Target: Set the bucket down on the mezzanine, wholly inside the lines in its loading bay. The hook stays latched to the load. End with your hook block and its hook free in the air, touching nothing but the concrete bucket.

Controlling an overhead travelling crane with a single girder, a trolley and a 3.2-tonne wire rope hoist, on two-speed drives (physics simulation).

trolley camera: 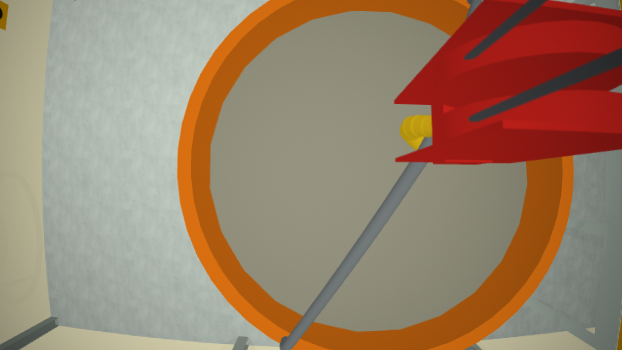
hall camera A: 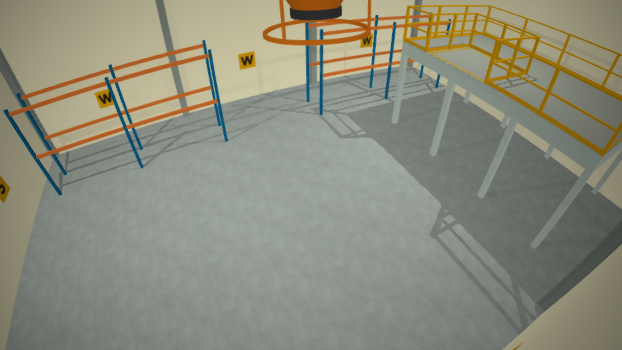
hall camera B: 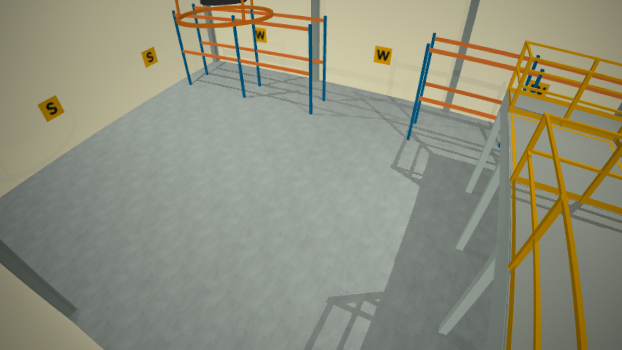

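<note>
The orange concrete bucket [hall camera A: 316, 12] [trolley camera: 320, 175] hangs high; its lower outlet and foot ring show at the top edge in hall camera A, and the foot ring [hall camera B: 200, 25] shows in hall camera B. The mezzanine [hall camera A: 585, 127] [hall camera B: 600, 280] stands at the right, apart from the bucket in both hall views. Yellow bay lines [hall camera A: 450, 48] lie on its far part. In the trolley view my yellow hook [trolley camera: 416, 131] is latched on the bucket's grey bail [trolley camera: 360, 237], under the red hook block [trolley camera: 540, 130], which hides part of it.
Yellow guardrails [hall camera A: 549, 90] [hall camera B: 537, 280] edge the mezzanine, with a yellow gate frame [hall camera A: 495, 61] on its near side. Blue and orange racks [hall camera A: 124, 124] [hall camera B: 310, 70] stand along the W wall. More racking [hall camera A: 321, 72] [hall camera B: 415, 105] stands near the mezzanine's far end.
</note>
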